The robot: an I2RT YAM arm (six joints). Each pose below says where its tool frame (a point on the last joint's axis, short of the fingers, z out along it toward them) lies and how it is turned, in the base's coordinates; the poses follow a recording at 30 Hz.
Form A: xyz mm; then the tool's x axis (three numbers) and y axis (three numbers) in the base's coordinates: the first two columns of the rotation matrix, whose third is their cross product.
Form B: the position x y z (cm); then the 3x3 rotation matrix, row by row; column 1 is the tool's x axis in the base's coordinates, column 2 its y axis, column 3 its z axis. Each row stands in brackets. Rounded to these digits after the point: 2 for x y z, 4 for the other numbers.
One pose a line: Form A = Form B
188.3 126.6 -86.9 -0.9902 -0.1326 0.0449 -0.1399 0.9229 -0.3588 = [18.83 12.66 -8.69], [[-0.9902 -0.1399 0.0061], [-0.1326 0.9229 -0.3616], [0.0449 -0.3588 -0.9324]]
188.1 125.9 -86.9 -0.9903 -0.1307 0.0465 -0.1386 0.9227 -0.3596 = [18.81 12.59 -8.69], [[-0.9903 -0.1386 0.0041], [-0.1307 0.9227 -0.3626], [0.0465 -0.3596 -0.9319]]
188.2 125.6 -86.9 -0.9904 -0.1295 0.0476 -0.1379 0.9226 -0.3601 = [18.82 12.56 -8.69], [[-0.9904 -0.1379 0.0027], [-0.1295 0.9226 -0.3632], [0.0476 -0.3601 -0.9316]]
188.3 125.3 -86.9 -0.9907 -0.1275 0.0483 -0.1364 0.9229 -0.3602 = [18.83 12.53 -8.69], [[-0.9907 -0.1364 0.0013], [-0.1275 0.9229 -0.3634], [0.0483 -0.3602 -0.9317]]
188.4 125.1 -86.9 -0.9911 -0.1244 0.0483 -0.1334 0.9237 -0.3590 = [18.84 12.51 -8.69], [[-0.9911 -0.1334 0.0000], [-0.1244 0.9237 -0.3622], [0.0483 -0.3590 -0.9321]]
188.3 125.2 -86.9 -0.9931 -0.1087 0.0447 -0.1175 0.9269 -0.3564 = [18.83 12.52 -8.69], [[-0.9931 -0.1175 -0.0027], [-0.1087 0.9269 -0.3592], [0.0447 -0.3564 -0.9333]]
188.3 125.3 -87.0 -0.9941 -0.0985 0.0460 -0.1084 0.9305 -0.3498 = [18.83 12.53 -8.70], [[-0.9941 -0.1084 -0.0083], [-0.0985 0.9305 -0.3527], [0.0460 -0.3498 -0.9357]]
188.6 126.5 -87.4 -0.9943 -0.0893 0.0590 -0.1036 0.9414 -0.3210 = [18.86 12.65 -8.74], [[-0.9943 -0.1036 -0.0269], [-0.0893 0.9414 -0.3253], [0.0590 -0.3210 -0.9453]]
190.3 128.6 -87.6 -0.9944 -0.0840 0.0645 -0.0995 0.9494 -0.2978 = [19.03 12.86 -8.76], [[-0.9944 -0.0995 -0.0362], [-0.0840 0.9494 -0.3026], [0.0645 -0.2978 -0.9524]]
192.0 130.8 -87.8 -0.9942 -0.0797 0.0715 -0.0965 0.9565 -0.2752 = [19.20 13.08 -8.78], [[-0.9942 -0.0965 -0.0465], [-0.0797 0.9565 -0.2805], [0.0715 -0.2752 -0.9586]]
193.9 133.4 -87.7 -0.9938 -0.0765 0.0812 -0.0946 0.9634 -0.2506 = [19.39 13.34 -8.77], [[-0.9938 -0.0946 -0.0591], [-0.0765 0.9634 -0.2567], [0.0812 -0.2506 -0.9647]]
